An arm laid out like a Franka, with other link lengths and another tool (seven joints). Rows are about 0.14 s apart.
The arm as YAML. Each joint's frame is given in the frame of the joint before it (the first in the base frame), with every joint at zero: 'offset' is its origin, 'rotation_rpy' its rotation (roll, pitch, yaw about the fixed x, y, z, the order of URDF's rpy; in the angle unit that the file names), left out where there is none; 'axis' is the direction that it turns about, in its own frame. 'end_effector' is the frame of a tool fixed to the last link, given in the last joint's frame.
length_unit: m
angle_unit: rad
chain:
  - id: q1
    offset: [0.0, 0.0, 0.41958]
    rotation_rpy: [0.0, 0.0, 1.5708]
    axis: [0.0, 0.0, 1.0]
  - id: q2
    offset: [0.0, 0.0, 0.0]
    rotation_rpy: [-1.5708, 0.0, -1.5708]
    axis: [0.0, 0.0, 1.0]
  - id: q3
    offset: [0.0, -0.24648, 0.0]
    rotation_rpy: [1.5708, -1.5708, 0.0]
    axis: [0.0, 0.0, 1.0]
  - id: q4
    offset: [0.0, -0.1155, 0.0]
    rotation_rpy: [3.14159, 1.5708, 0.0]
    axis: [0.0, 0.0, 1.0]
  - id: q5
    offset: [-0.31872, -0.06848, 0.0]
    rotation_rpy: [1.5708, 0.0, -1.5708]
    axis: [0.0, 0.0, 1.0]
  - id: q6
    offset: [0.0, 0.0, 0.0]
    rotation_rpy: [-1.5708, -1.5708, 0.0]
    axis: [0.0, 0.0, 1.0]
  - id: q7
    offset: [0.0, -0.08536, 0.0]
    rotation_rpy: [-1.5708, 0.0, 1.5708]
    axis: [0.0, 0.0, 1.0]
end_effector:
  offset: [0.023, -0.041, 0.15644]
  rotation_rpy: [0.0, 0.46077, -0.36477]
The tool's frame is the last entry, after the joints.
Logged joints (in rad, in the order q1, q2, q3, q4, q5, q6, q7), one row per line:
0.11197 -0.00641 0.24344 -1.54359 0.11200 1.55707 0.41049
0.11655 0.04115 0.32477 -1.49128 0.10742 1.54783 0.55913
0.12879 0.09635 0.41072 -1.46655 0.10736 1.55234 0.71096
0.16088 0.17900 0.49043 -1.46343 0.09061 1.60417 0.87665
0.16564 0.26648 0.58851 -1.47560 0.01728 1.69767 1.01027
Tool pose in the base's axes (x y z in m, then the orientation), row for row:
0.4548 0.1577 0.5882 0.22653 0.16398 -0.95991 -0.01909
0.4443 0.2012 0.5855 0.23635 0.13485 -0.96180 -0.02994
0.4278 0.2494 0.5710 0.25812 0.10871 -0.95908 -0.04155
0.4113 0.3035 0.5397 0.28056 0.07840 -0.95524 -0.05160
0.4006 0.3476 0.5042 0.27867 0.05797 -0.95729 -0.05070
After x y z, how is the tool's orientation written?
As a quaternion, w x y z.
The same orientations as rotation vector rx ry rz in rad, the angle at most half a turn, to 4 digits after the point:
0.4520 -2.6457 -0.0526
0.3698 -2.6373 -0.0821
0.2947 -2.6004 -0.1127
0.2102 -2.5605 -0.1383
0.1555 -2.5685 -0.1360

